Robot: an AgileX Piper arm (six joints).
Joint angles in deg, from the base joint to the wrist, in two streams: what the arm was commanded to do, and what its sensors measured. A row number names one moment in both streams.
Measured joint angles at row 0:
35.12, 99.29, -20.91, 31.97, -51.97, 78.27
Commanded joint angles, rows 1 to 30:
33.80, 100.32, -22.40, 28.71, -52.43, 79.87
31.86, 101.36, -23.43, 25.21, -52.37, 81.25
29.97, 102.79, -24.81, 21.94, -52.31, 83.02
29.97, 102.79, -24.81, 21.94, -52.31, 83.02
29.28, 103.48, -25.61, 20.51, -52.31, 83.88
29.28, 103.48, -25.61, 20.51, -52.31, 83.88
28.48, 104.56, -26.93, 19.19, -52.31, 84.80
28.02, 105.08, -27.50, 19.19, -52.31, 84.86
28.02, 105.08, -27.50, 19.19, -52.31, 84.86
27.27, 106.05, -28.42, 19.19, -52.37, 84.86
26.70, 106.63, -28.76, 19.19, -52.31, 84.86
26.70, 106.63, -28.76, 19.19, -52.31, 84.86
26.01, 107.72, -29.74, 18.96, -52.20, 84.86
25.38, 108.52, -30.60, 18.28, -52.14, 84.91
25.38, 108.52, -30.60, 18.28, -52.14, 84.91
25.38, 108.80, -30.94, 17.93, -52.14, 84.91
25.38, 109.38, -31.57, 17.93, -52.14, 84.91
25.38, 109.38, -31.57, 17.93, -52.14, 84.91
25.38, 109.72, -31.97, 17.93, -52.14, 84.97
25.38, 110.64, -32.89, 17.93, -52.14, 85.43
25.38, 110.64, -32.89, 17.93, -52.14, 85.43
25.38, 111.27, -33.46, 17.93, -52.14, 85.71
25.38, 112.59, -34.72, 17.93, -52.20, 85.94
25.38, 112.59, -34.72, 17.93, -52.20, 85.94
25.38, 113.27, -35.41, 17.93, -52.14, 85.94
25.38, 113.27, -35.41, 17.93, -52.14, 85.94
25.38, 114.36, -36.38, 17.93, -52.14, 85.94
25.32, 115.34, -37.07, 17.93, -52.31, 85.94
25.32, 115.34, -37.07, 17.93, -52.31, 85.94
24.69, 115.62, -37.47, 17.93, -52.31, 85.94
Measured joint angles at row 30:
25.73, 114.82, -36.21, 18.62, -51.91, 85.66
